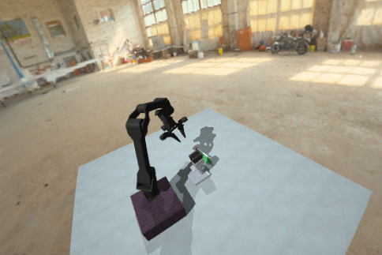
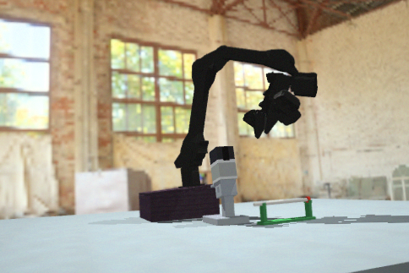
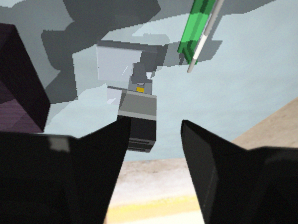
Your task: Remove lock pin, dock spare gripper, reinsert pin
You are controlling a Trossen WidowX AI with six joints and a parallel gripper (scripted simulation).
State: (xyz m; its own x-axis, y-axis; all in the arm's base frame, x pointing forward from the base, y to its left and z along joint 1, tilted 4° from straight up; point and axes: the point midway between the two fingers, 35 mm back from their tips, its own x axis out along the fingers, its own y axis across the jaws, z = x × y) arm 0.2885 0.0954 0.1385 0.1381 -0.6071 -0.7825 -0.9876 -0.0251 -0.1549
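Right now the green rack is 190 mm below my gripper tip, 110 mm ahead of it and 20 mm to the right of it. Also, from my gripper tip: grey mount 160 mm below, 110 mm to the right, 10 mm behind; then spare gripper 120 mm to the right, 90 mm below, 10 mm behind.
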